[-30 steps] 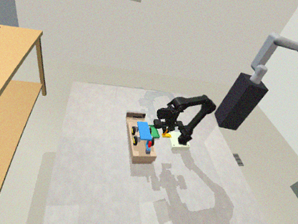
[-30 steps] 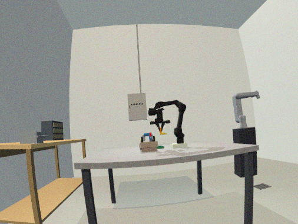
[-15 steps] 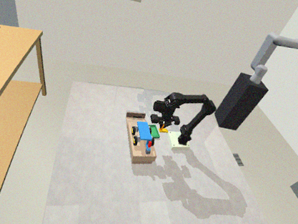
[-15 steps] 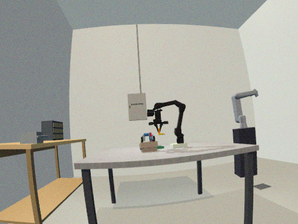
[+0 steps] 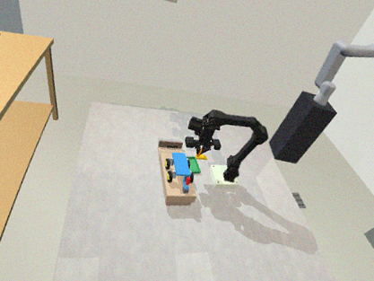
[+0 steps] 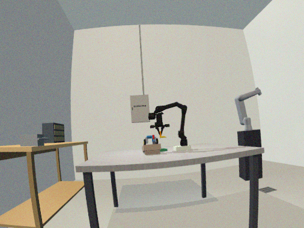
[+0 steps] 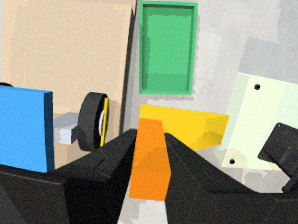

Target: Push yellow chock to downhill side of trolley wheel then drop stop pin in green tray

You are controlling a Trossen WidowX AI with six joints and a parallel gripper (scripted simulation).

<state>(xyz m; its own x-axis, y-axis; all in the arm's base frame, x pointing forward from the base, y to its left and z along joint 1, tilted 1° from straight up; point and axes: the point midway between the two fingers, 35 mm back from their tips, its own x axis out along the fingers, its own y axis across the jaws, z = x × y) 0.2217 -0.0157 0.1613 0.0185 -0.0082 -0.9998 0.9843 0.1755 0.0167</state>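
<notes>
The red-headed stop pin is 190 mm to the left of my gripper tip, 50 mm ahead of it and 30 mm below it. The rest, counted from my gripper tip: blue trolley (90 mm to the left, 90 mm ahead, 50 mm below); yellow chock (20 mm behind, 10 mm below); green tray (170 mm below, 50 mm to the right, 10 mm behind).
</notes>
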